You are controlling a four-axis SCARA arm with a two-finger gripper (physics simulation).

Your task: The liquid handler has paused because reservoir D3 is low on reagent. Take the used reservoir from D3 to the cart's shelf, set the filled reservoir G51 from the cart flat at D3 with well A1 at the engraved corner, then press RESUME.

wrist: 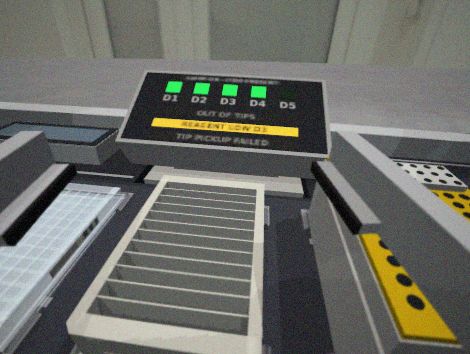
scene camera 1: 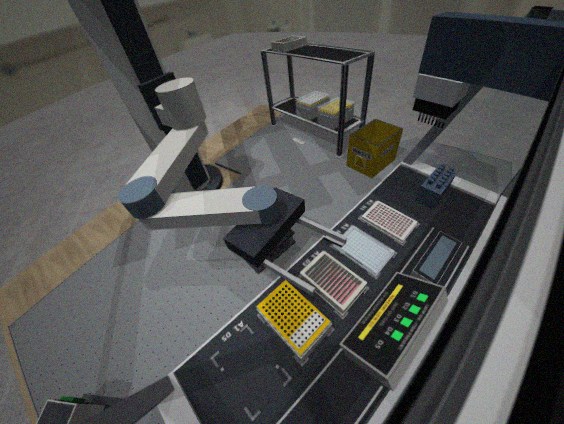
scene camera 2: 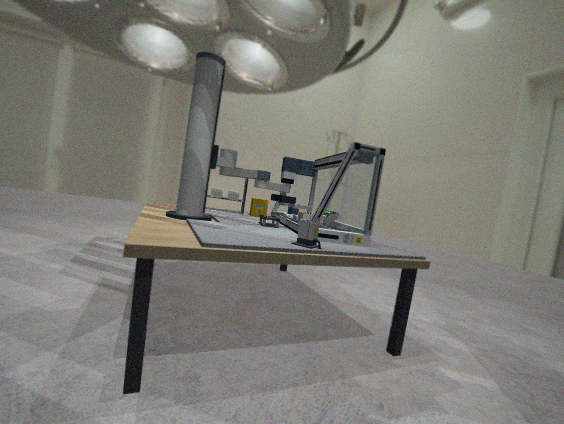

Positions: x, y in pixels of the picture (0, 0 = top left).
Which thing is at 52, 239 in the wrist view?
A clear well plate.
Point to a clear well plate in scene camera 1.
370, 254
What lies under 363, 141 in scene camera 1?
A yellow bin.
